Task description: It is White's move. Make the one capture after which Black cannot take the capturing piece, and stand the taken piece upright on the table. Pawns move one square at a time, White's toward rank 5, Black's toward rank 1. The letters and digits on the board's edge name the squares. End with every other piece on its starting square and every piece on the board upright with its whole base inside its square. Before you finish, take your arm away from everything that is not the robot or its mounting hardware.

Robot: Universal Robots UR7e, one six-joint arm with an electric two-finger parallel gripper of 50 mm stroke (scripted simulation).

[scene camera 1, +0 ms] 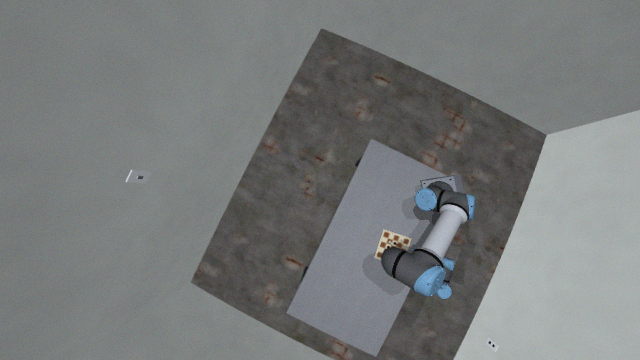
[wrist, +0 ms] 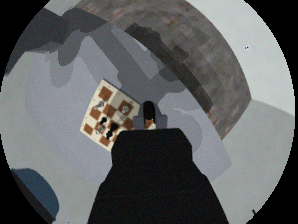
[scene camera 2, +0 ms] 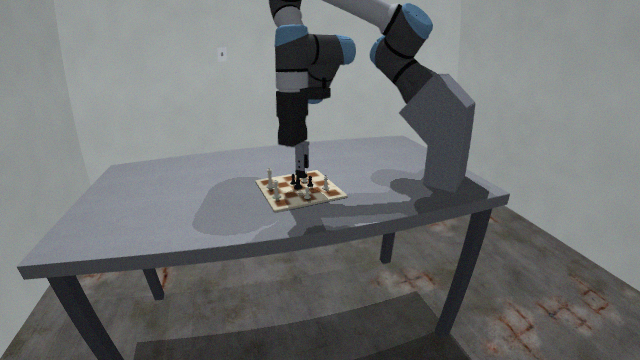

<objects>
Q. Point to a chessboard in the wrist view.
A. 113, 99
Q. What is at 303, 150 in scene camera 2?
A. The gripper.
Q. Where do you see a chessboard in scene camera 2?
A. At 291, 198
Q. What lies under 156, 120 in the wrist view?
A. The gripper.
</objects>
